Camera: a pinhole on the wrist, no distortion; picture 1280 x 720 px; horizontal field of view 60.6 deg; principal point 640.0 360.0 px. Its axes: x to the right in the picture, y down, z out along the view. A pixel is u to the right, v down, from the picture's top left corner.
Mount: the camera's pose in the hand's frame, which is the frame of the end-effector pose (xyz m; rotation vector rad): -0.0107 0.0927 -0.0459 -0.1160 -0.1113 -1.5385
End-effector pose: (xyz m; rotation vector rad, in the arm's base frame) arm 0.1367 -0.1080 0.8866 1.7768 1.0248 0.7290
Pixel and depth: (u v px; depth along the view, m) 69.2 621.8 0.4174
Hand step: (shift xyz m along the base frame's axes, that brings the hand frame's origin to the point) 0.4347 -0.1513 0.2125
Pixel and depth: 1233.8 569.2 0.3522
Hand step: 0.2847 -0.0752 -0.1669
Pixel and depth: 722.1 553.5 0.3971
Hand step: 0.3555 -0.1226 -0.0228
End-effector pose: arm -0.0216 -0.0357 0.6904 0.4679 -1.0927 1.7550
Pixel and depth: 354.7 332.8 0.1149
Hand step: -0.1260 -0.0771 -0.0412
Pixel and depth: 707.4 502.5 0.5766
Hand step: -0.2411 -0.4252 0.2572
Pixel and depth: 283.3 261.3 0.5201
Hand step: -0.3380 -0.4447 0.0331
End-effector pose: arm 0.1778 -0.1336 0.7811 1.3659 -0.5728 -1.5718
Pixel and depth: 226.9 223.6 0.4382
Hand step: -0.2361 -0.1636 0.3950
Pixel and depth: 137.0 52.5 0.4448
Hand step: -0.2291 -0.1188 0.4617
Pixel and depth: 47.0 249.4 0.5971
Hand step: -0.3009 -0.2650 0.5841
